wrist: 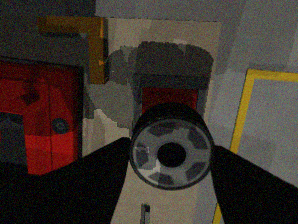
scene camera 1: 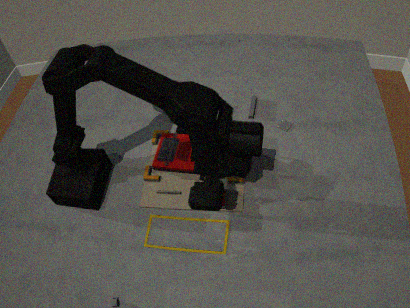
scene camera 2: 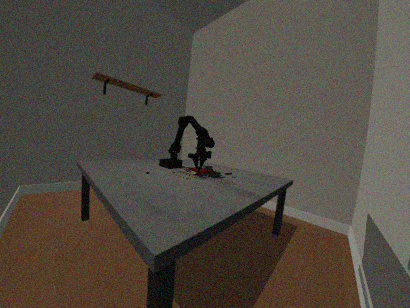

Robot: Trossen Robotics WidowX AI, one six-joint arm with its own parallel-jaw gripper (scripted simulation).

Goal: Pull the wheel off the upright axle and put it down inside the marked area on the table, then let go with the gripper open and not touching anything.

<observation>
I see my gripper (scene camera 1: 213, 187).
My gripper also shows in the wrist view (wrist: 170, 149).
</observation>
